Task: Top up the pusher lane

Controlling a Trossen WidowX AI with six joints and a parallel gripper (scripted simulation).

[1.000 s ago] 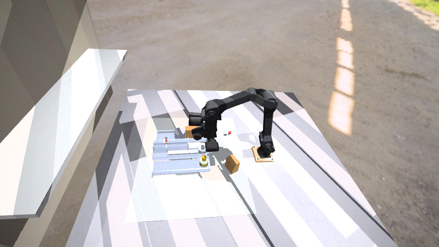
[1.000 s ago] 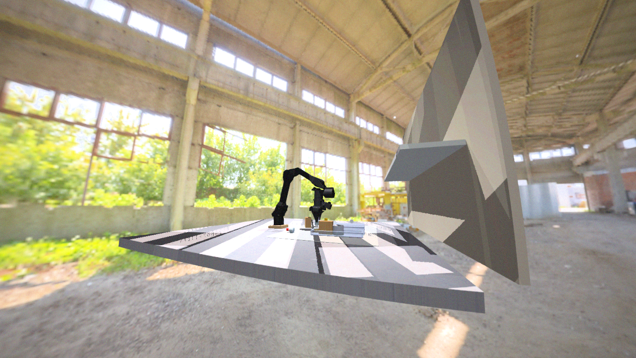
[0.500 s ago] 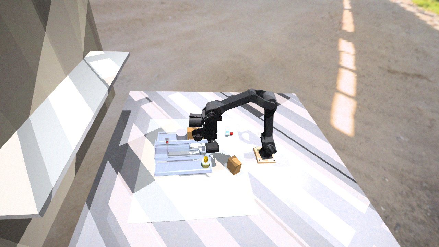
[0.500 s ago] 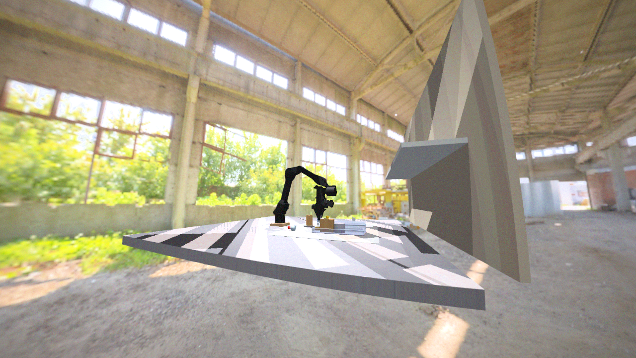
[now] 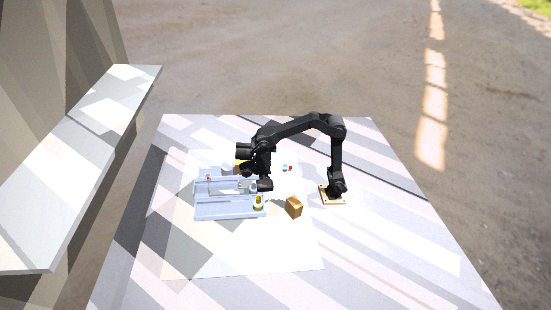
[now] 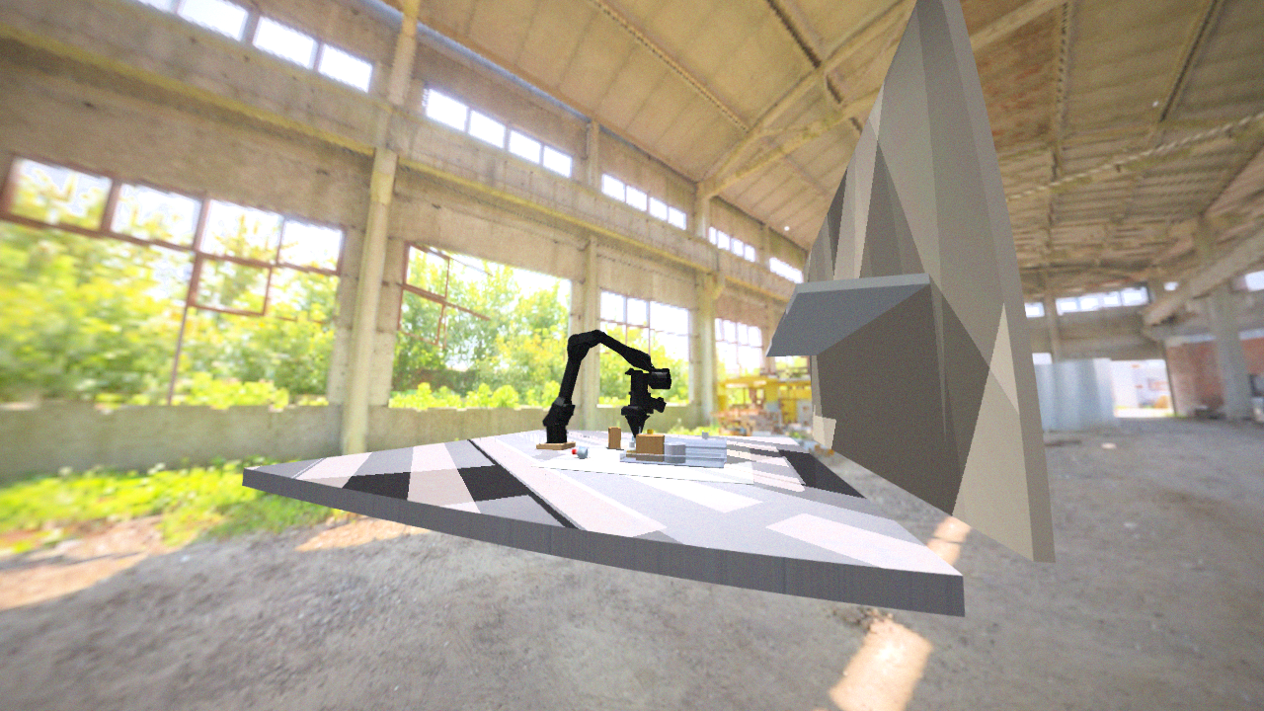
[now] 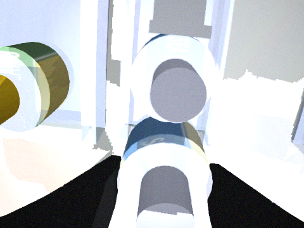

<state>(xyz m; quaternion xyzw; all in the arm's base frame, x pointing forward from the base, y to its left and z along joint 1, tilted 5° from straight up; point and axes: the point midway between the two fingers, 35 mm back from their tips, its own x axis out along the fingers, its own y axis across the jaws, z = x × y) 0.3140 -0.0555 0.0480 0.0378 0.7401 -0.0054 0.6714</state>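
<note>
Now: gripper tip 10 mm short of the jar, 130 mm to the left of it and 20 mm above it. The rest, counted from my gripper tip: grey cylinder (130 mm ahead, 140 mm to the right, 20 mm below); tan box (60 mm ahead, 130 mm to the right, 10 mm below); slanted shelf (530 mm ahead, 30 mm to the right, 320 mm above).
</note>
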